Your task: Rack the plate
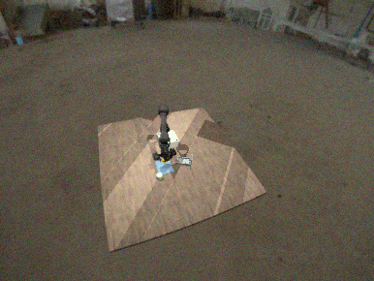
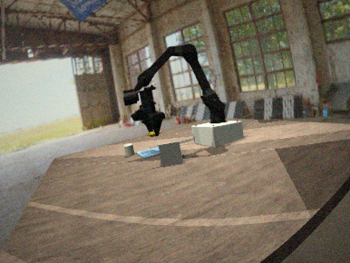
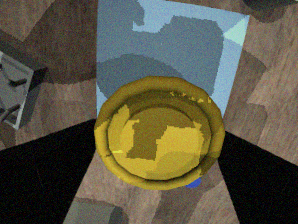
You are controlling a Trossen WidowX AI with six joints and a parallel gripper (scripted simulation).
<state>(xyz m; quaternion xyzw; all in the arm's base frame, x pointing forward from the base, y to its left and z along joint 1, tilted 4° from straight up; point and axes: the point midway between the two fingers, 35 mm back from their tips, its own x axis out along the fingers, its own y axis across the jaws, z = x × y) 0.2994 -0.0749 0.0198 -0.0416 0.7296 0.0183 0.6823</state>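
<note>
Now: the grey dish rack 180 mm to the left of my gripper tip and 50 mm below it. Round my gripper tip: yellow plate 10 mm above; white cup 120 mm ahead, 70 mm to the right, 50 mm below.
</note>
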